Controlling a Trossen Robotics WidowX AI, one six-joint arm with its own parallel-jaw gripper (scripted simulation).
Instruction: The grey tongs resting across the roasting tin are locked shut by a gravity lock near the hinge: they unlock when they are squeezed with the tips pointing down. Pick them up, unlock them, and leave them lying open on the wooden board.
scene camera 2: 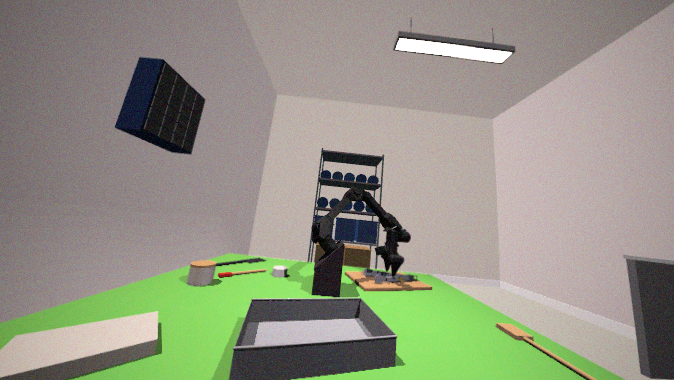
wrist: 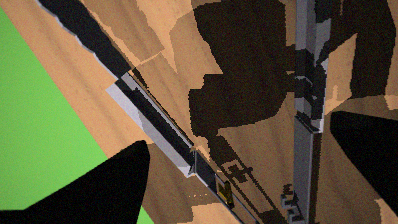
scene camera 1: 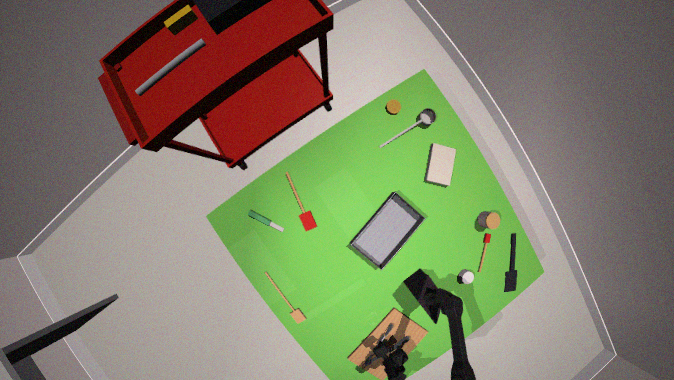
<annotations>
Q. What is the gripper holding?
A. Nothing.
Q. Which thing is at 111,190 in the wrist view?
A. The gripper.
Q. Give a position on a roasting tin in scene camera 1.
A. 387,231
</annotations>
